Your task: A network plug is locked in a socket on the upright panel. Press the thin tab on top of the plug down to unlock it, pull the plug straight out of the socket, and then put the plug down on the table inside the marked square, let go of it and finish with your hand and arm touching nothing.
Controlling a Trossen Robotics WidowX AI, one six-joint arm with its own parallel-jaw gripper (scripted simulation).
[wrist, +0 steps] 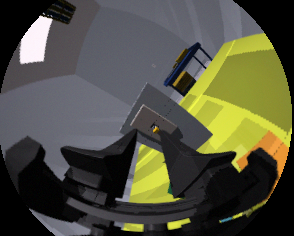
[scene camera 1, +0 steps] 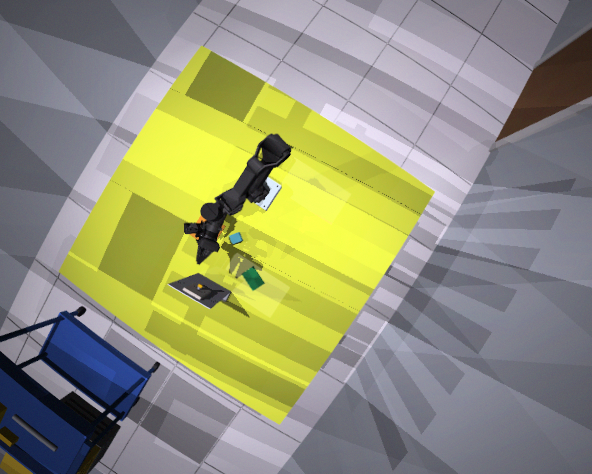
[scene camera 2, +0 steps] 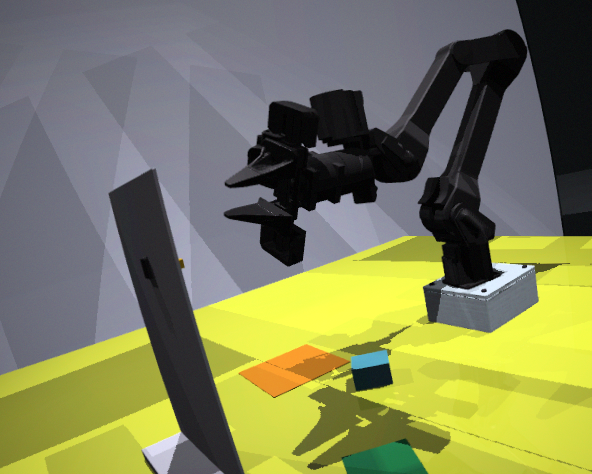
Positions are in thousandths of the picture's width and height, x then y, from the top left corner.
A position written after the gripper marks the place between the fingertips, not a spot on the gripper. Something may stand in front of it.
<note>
In view: the gripper (scene camera 2: 383, 423), an orange marked square (scene camera 2: 474, 790) and a grey upright panel (scene camera 2: 234, 436).
The gripper also shows in the wrist view (wrist: 509, 561) and in scene camera 1 (scene camera 1: 334, 556). The grey upright panel also shows in the wrist view (wrist: 522, 456) and in scene camera 1 (scene camera 1: 357, 619).
</note>
